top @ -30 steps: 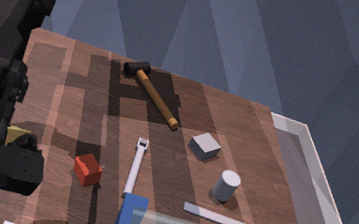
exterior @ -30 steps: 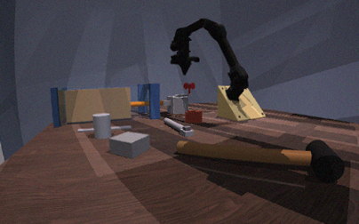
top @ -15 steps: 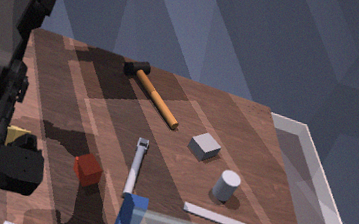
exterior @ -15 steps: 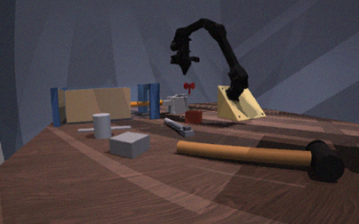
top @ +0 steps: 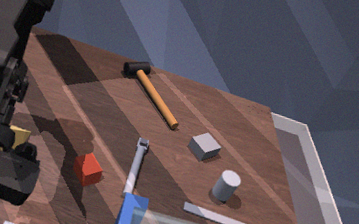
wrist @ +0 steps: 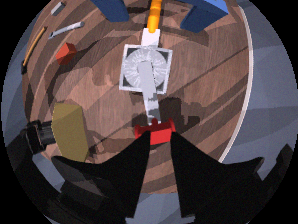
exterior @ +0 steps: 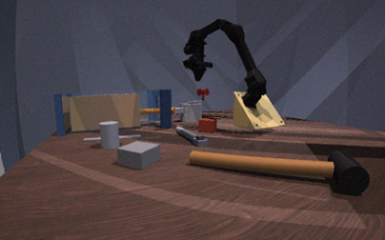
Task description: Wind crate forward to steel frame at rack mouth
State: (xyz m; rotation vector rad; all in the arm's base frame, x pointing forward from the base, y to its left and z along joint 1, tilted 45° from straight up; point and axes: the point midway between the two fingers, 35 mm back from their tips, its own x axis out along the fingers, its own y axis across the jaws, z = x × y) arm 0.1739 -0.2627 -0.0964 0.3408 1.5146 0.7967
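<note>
Right now the red grip is 3 cm behind my gripper tip, 1 cm to the right of it and 7 cm below it. Round my gripper tip: flat grey bar 43 cm ahead, 34 cm to the left, 21 cm below; then grey winch 4 cm ahead, 2 cm to the left, 18 cm below; then winch handle 1 cm to the left, 10 cm below.
</note>
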